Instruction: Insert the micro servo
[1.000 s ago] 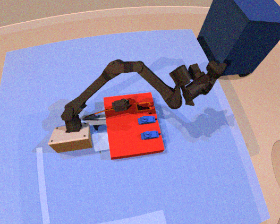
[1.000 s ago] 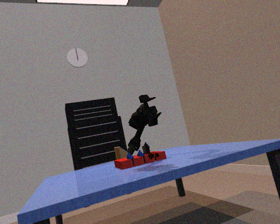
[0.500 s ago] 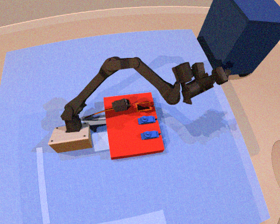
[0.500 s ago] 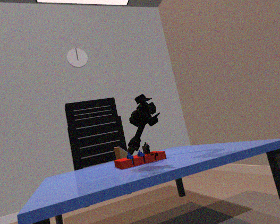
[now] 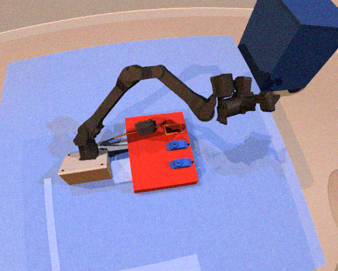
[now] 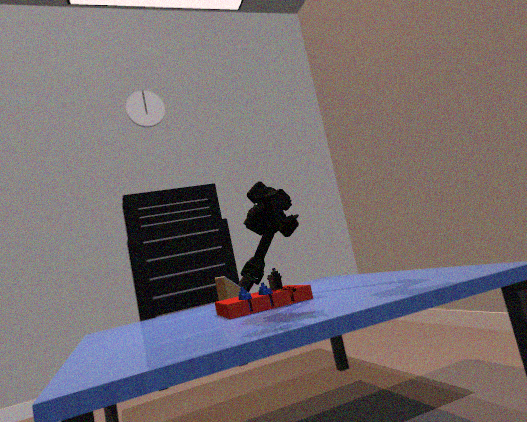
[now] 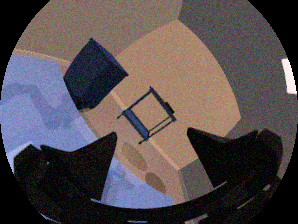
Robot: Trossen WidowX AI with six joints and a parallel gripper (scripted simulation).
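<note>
My gripper tip is now 410 mm past the red deck, 280 mm above it and 70 mm to the left of it.
</note>
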